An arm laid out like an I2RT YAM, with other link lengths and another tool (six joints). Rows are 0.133 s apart.
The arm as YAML. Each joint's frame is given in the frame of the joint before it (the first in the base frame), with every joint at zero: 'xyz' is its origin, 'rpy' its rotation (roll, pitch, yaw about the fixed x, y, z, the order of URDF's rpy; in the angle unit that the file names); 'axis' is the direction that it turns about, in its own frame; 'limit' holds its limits. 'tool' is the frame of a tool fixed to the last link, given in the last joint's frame.
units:
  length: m
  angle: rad
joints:
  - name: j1
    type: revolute
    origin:
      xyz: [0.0, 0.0, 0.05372]
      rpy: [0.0, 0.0, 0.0]
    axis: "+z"
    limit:
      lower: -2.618
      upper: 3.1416
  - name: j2
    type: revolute
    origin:
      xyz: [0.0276, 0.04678, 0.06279]
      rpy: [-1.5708, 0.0, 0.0]
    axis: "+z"
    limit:
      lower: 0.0
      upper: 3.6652
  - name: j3
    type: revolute
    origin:
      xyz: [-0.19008, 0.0, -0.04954]
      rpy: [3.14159, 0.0, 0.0]
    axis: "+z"
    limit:
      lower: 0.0
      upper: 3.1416
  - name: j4
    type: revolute
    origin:
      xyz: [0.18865, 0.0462, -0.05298]
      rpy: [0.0, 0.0, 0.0]
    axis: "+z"
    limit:
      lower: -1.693
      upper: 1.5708
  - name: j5
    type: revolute
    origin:
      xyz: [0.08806, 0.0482, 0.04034]
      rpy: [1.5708, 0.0, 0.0]
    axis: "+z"
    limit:
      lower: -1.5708
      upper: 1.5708
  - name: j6
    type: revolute
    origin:
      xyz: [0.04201, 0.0, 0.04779]
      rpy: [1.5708, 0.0, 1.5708]
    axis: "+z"
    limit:
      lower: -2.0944
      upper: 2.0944
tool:
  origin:
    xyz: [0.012, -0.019, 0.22]
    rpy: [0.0, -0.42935, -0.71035]
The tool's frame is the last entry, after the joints.
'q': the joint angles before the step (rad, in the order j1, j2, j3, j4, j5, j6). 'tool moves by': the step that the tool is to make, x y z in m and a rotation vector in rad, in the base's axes. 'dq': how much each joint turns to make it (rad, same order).
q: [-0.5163, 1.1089, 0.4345, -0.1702, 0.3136, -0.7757]
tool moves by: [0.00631, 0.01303, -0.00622, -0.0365, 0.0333, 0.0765]
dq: [0.0495, -0.0029, -0.0476, 0.0500, 0.0178, -0.0548]
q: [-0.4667, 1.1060, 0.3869, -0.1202, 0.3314, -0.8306]
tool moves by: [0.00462, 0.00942, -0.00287, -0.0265, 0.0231, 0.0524]
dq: [0.0388, -0.0014, -0.0243, 0.0251, 0.0161, -0.0347]
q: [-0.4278, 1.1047, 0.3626, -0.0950, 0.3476, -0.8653]
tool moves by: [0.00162, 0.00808, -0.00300, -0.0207, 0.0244, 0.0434]
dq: [0.0297, -0.0085, -0.0200, 0.0083, 0.0122, -0.0314]
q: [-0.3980, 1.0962, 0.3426, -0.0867, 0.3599, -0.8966]
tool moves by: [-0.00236, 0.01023, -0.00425, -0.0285, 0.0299, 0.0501]
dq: [0.0362, -0.0383, -0.0429, 0.0011, 0.0188, -0.0379]
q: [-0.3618, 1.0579, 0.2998, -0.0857, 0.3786, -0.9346]
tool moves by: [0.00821, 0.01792, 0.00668, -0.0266, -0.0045, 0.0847]
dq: [0.0517, -0.0877, -0.0334, -0.0254, -0.0049, -0.0433]
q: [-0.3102, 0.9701, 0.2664, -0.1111, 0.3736, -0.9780]
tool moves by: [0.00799, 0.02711, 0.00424, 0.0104, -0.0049, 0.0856]
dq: [0.0695, -0.0882, -0.0051, -0.0797, -0.0193, -0.0042]
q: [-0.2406, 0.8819, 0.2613, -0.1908, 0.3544, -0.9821]
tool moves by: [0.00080, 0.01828, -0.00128, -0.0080, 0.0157, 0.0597]
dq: [0.0609, -0.0495, -0.0101, -0.0506, 0.0089, -0.0072]
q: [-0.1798, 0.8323, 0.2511, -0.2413, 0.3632, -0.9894]
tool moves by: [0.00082, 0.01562, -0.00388, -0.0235, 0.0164, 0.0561]
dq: [0.0684, -0.0191, -0.0232, -0.0055, 0.0272, -0.0089]
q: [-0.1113, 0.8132, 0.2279, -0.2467, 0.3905, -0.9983]
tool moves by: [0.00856, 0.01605, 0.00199, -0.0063, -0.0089, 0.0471]
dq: [0.0649, 0.0198, 0.0028, 0.0225, 0.0161, 0.0101]
